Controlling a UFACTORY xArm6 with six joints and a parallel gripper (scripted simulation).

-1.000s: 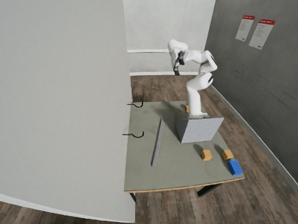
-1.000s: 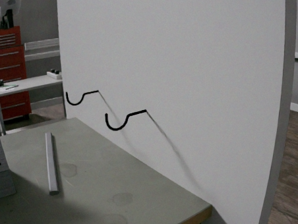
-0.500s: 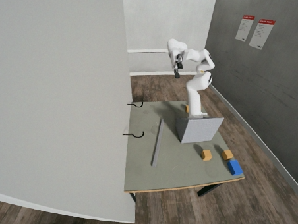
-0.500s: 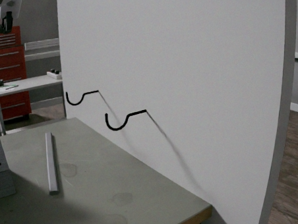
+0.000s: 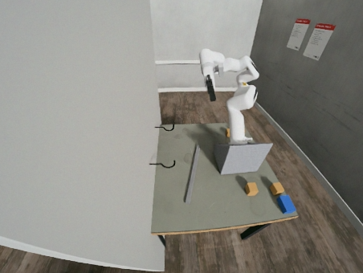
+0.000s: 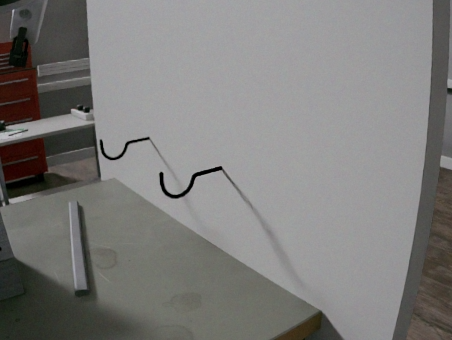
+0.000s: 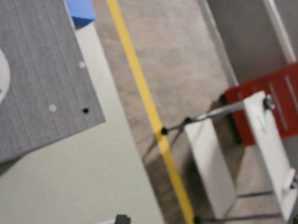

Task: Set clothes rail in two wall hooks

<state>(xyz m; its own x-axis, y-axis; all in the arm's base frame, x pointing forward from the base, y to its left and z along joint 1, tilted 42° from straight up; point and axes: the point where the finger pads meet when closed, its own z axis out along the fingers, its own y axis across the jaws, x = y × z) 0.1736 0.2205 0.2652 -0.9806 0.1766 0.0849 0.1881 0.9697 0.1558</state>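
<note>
Now: the grey clothes rail 7 cm ahead of my hand, 13 cm to the left of it and 47 cm below it. The rest, counted from my hand: blue block 47 cm behind, 36 cm to the left, 45 cm below; then white wall panel 36 cm ahead, 9 cm to the left, 5 cm below.
</note>
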